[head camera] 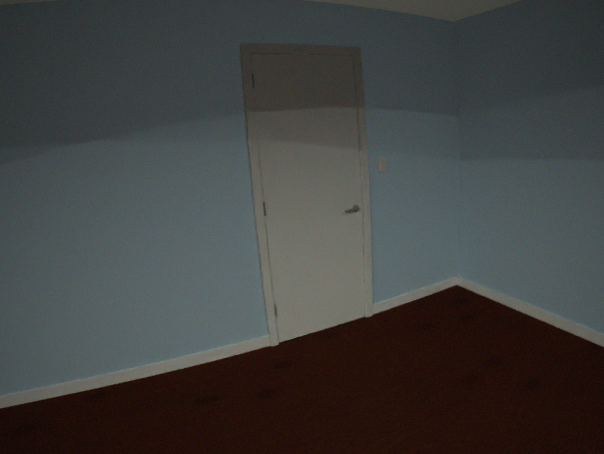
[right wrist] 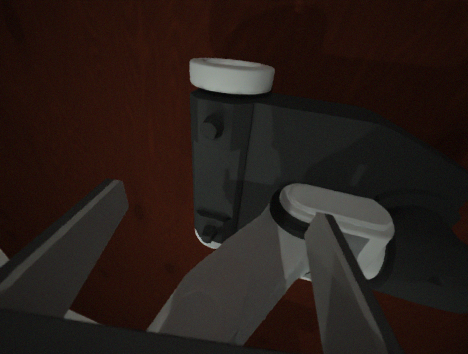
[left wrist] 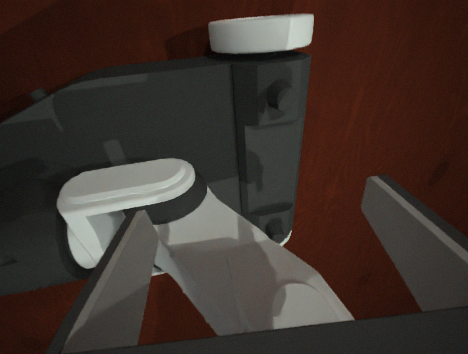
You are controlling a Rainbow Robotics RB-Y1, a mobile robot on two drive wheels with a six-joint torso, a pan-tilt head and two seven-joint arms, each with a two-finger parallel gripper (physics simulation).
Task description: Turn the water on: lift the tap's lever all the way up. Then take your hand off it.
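Places are measured from the robot's base along level axes (x ahead, y right, z down), in metres.
Pixels of known places: left gripper, fingertip midpoint: [left wrist: 255, 208]; right gripper, fingertip midpoint: [right wrist: 218, 208].
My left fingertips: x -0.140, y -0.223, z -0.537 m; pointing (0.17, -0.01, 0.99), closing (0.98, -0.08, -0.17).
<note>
Behind a point stands the place of what it marks.
The tap and its lever do not show in the head view or in either wrist view. My left gripper [left wrist: 255, 208] {z -0.538, x -0.140, y -0.223 m} is open, with its two grey fingers wide apart and nothing between their tips; it hangs over the robot's own base. My right gripper [right wrist: 218, 208] {z -0.540, x -0.122, y 0.262 m} is open in the same way, also over the base. Neither gripper shows in the head view.
The head view shows a closed white door [head camera: 315, 225] {z -0.850, x 2.062, y 1.429 m} with a lever handle [head camera: 353, 209] {z -0.930, x 1.980, y 1.712 m} in a blue wall [head camera: 125, 240] {z -0.971, x 2.229, y 0.159 m}. A light switch [head camera: 382, 165] {z -1.218, x 2.005, y 2.037 m} is right of the door. The dark grey robot base [left wrist: 165, 120] {z -0.169, x -0.210, y -0.141 m} [right wrist: 310, 145] {z -0.169, x -0.215, y 0.155 m} stands on the dark red floor [head camera: 350, 400] {z 0.000, x 1.268, y 1.092 m}.
</note>
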